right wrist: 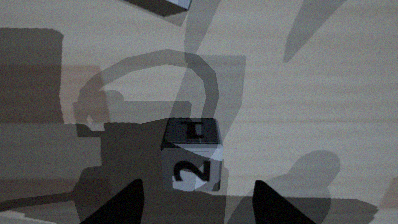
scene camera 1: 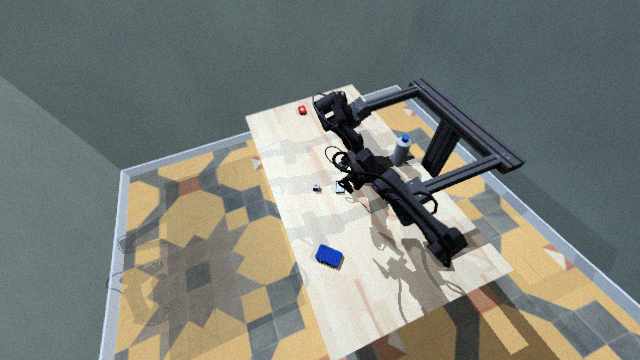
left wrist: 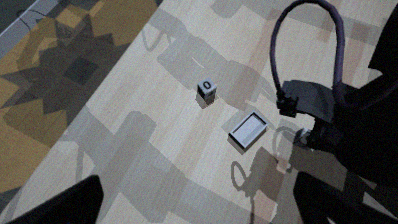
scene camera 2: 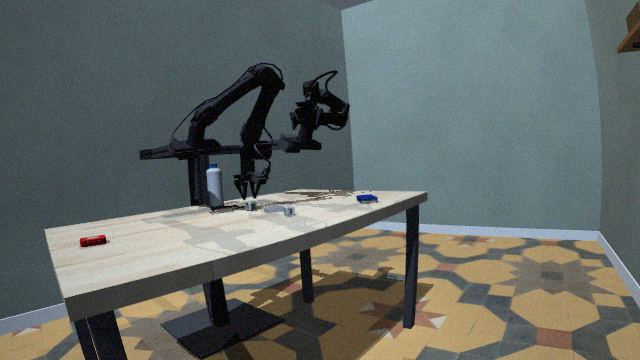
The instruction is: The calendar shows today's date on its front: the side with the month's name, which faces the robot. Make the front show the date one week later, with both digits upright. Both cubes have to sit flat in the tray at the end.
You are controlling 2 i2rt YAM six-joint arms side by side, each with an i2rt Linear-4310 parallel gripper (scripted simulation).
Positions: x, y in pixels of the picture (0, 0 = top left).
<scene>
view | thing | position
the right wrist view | my right gripper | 198, 189
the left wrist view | my left gripper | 198, 182
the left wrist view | calendar tray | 253, 123
</scene>
